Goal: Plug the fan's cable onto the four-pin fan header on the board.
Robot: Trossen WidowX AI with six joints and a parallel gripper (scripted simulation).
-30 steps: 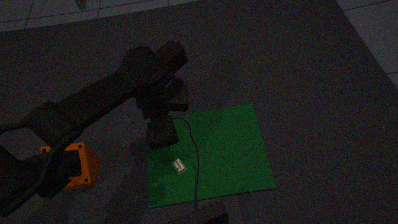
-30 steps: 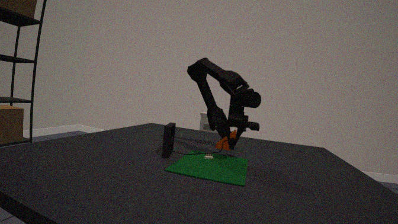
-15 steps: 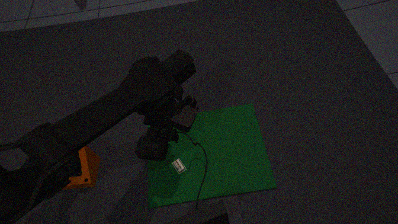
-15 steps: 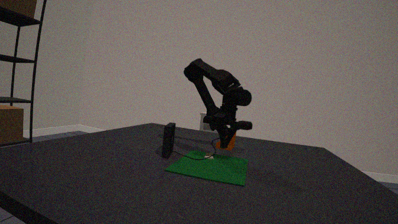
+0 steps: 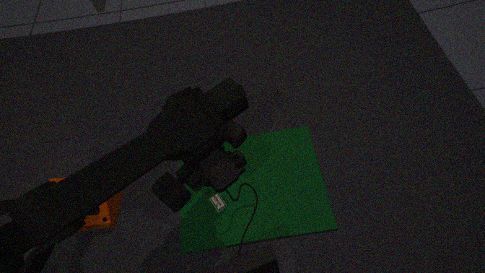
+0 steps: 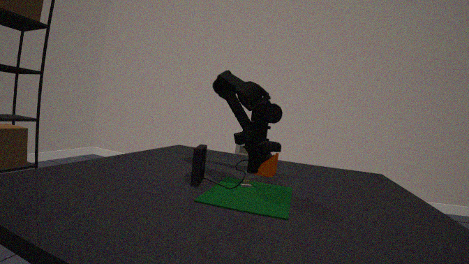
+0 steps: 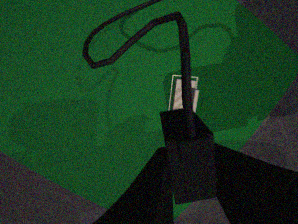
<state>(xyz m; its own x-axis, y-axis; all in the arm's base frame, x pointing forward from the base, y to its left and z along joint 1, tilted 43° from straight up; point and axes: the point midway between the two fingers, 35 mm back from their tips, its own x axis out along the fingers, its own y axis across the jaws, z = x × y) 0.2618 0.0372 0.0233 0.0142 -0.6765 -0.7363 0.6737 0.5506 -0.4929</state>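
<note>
Right now the white four-pin header is 70 mm below my gripper tip and 20 mm to the right of it. Round my gripper tip: dark fan plug (10 mm above); black fan (160 mm to the right, 50 mm ahead, 10 mm below); green board (80 mm below, 70 mm ahead, 20 mm to the left).
</note>
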